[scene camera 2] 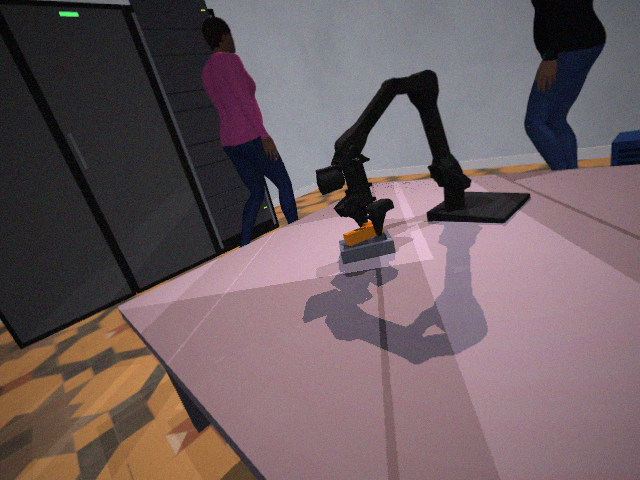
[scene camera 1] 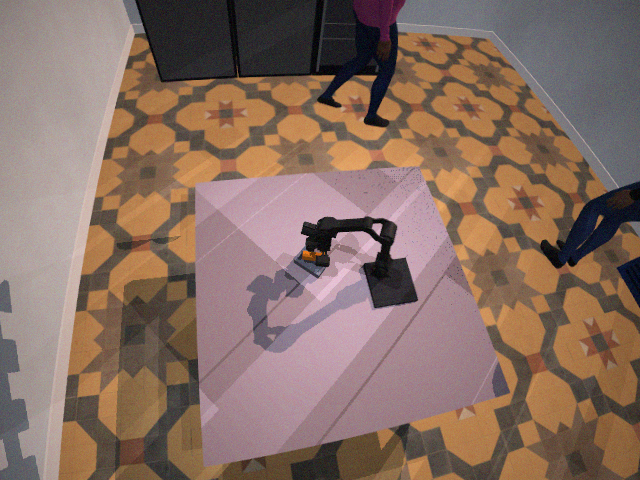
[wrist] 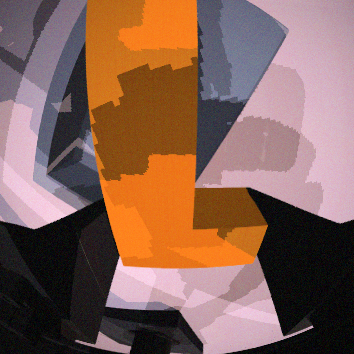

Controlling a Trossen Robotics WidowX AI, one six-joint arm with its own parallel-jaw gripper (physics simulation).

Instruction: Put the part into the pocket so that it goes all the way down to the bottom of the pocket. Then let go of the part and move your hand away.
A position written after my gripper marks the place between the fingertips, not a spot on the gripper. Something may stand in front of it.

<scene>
My gripper (scene camera 2: 373, 235) grips an orange L-shaped block (wrist: 141, 70). Further things: a grey pocket block (wrist: 233, 51).
My gripper is seen too in the wrist view (wrist: 186, 195).
</scene>
